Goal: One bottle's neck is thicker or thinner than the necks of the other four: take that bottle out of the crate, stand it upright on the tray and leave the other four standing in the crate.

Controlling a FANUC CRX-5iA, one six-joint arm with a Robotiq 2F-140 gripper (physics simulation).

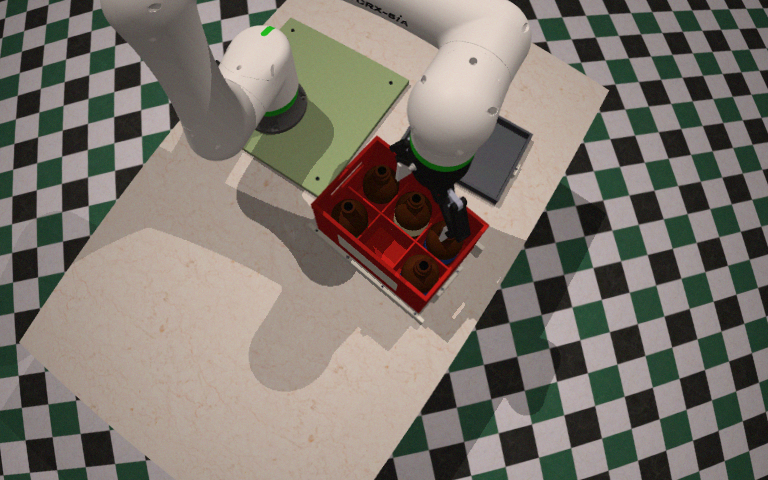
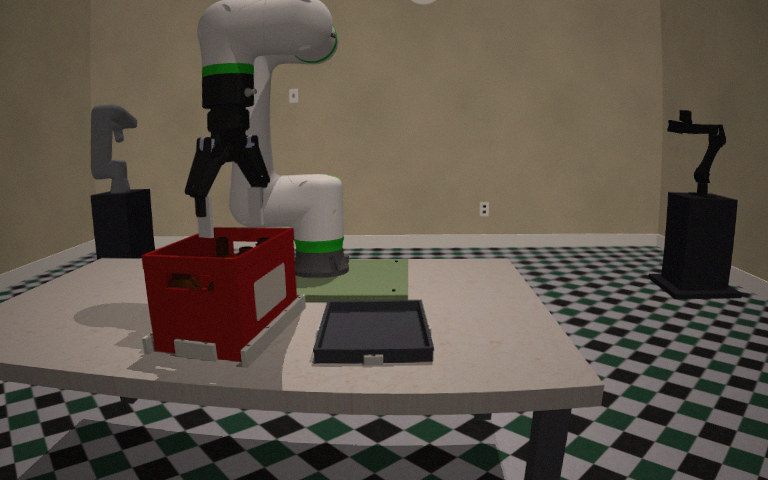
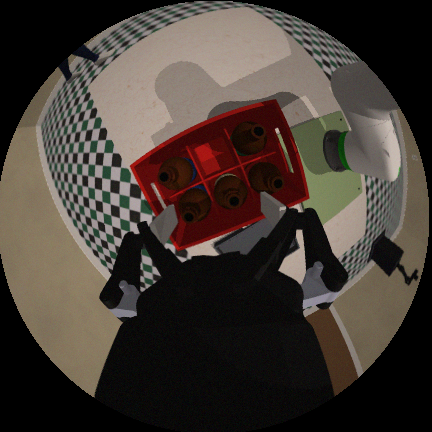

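Pixels of known places: gripper, fingertip midpoint: point(image 1: 424, 205) point(image 2: 232, 230) point(image 3: 217, 206); arm's base, link origin: point(image 1: 275, 105) point(image 2: 320, 270) point(image 3: 336, 150).
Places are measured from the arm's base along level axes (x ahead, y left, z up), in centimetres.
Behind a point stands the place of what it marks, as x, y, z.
The red crate point(image 1: 416, 302) @(53.2, -17.2, 8.8) point(image 2: 192, 316) @(54.9, -8.1, 6.0) point(image 3: 200, 134) @(41.5, -16.2, 11.2) stands upright on the table. Brown bottles stand in its compartments, among them a middle-row bottle point(image 1: 412, 213) @(42.2, -4.5, 11.3) point(image 3: 230, 190) @(41.2, -4.5, 14.0), a neighbour at the green board's end point(image 1: 379, 186) @(33.8, -4.2, 11.2) point(image 3: 265, 176) @(34.0, -3.9, 12.4) and one at the opposite end point(image 1: 438, 246) @(50.0, -6.4, 10.6) point(image 3: 194, 204) @(48.6, -4.7, 12.4). One compartment point(image 1: 386, 242) @(40.2, -9.4, -0.5) point(image 3: 206, 156) @(43.0, -12.6, -0.5) is empty. Which neck differs I cannot tell. My gripper point(image 1: 425, 202) @(44.0, -4.2, 18.6) point(image 2: 231, 229) @(44.0, -4.2, 18.6) point(image 3: 217, 206) @(44.0, -4.2, 18.6) is wide open and empty, pointing down over the crate, fingertips near rim height. The dark grey tray point(image 1: 498, 161) @(48.1, 21.4, -0.8) point(image 2: 373, 328) @(37.8, 19.8, -0.8) point(image 3: 240, 240) @(44.9, 15.3, -0.8) is empty.
Pale strips point(image 1: 390, 294) @(47.9, -17.9, 1.7) point(image 2: 274, 331) @(44.6, 2.7, 0.3) edge the crate's foot. A green board point(image 1: 351, 84) @(10.3, 15.1, 0.3) point(image 2: 373, 277) @(5.8, 14.9, 0.2) point(image 3: 332, 190) @(6.6, 12.9, 0.2) lies under the arm's base beside the crate. The crate's high walls and end handles stand close under the fingers. Two pedestals with small arms stand farther off.
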